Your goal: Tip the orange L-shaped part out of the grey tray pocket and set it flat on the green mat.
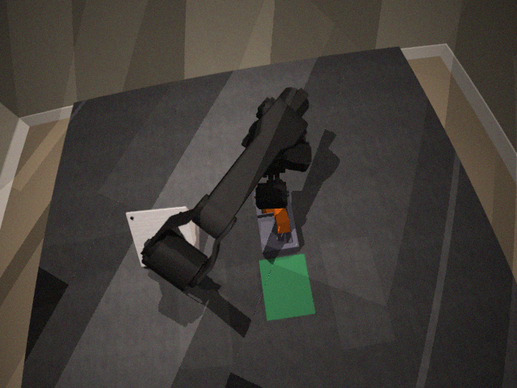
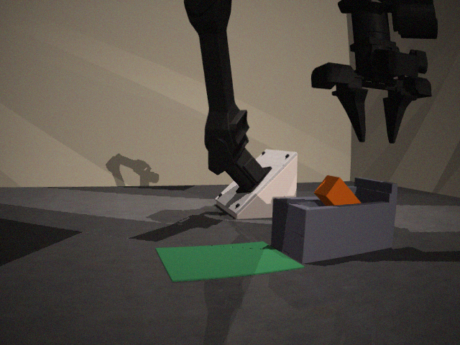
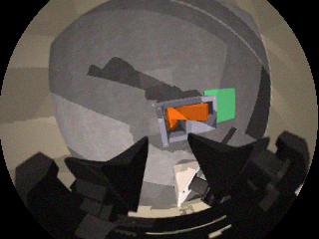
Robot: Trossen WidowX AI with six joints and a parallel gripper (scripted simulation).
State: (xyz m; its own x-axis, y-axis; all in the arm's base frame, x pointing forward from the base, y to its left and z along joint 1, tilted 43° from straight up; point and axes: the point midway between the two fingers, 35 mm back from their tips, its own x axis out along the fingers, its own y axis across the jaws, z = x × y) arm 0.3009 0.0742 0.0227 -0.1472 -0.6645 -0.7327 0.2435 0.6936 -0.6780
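The orange L-shaped part lies 100 mm below my gripper tip, 40 mm to the right of it and 10 mm behind it. Round my gripper tip: green mat: 220 mm to the right, 160 mm below, 30 mm behind.
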